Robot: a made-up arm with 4 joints.
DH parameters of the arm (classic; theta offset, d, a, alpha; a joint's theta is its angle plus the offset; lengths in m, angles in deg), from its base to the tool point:
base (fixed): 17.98 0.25 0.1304 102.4
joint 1: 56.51 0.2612 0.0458 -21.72
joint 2: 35.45 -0.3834 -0.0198 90
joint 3: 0 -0.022 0.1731 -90
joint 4: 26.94 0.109 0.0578 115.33
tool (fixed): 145.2 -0.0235 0 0
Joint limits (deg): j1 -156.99..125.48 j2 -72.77..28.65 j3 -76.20..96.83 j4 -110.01..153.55
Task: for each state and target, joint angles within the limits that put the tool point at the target. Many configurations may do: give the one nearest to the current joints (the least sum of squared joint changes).
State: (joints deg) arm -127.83 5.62 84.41 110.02
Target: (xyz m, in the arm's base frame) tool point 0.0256 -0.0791 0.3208
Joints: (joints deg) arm -153.60 21.57 78.97 87.57
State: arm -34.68 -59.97 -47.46 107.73
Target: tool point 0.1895 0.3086 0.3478
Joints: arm -12.13 -12.06 -76.20 64.51
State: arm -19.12 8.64 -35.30 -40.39
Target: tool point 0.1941 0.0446 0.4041
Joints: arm -13.77 12.36 8.07 -39.50
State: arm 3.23 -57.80 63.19 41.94
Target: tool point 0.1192 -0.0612 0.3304
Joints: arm 53.22 -51.23 41.64 32.93
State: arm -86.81 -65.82 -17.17 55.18
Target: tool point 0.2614 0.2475 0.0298
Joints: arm -71.15 -70.57 -40.95 38.79
